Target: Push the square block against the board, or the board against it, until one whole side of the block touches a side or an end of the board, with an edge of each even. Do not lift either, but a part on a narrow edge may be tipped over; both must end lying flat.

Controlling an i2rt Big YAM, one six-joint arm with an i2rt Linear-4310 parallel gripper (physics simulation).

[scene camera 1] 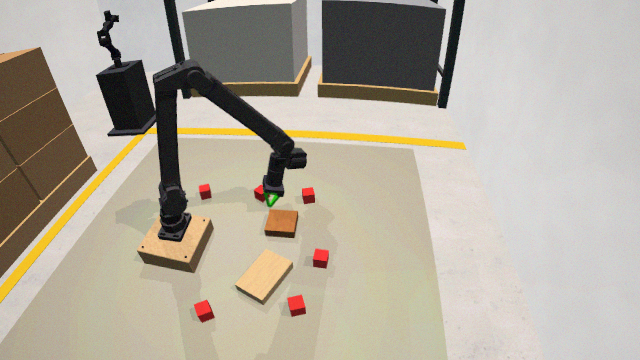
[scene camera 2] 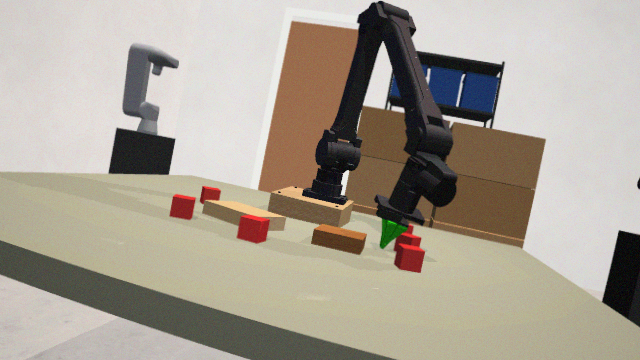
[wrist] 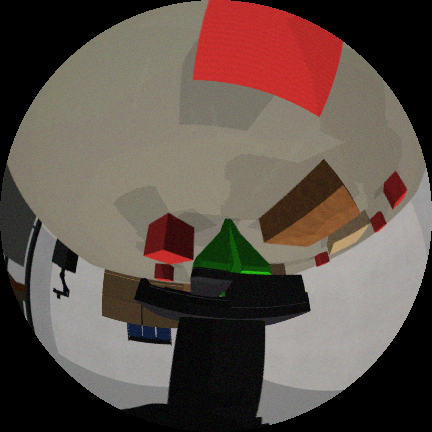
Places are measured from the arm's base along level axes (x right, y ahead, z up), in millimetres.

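Pixels of known places: gripper, between the fingertips: (scene camera 1: 269,206) (scene camera 2: 381,247) (wrist: 226,222); arm's base, origin of its link: (scene camera 1: 175,227) (scene camera 2: 324,198).
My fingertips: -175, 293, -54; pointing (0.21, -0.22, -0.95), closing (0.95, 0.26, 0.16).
Ahead of a thing's pixels: the offset from my fingertips to its middle, as dx, dy, dz. "*": to the spot under its first point.
The square block @(+87, +57, +9) (scene camera 1: 282,221) (scene camera 2: 339,239) (wrist: 312,215) is darker brown and lies flat on the table. The board @(+303, +32, +9) (scene camera 1: 265,276) (scene camera 2: 243,214) (wrist: 348,239) is pale wood and lies flat, turned at an angle to the block, with a gap between them. My gripper (scene camera 1: 271,204) (scene camera 2: 383,246) (wrist: 226,222) has green fingers and is shut and empty. Its tips point down, low over the table. They are beyond the block's far side in scene camera 1 and to the right of the block in scene camera 2, apart from it.
Red cubes stand near the gripper at the left (scene camera 1: 205,191), close behind it @(-56, -37, +14) (scene camera 1: 258,193) and at its right (scene camera 1: 308,195). Others stand right of the board @(* +247, +196, +34) (scene camera 1: 321,258) and on its near side @(* +409, +136, +34) (scene camera 1: 296,305) @(* +454, -110, +34) (scene camera 1: 204,311). The arm's wooden base (scene camera 1: 150,245) (scene camera 2: 305,210) is left of the block in scene camera 1.
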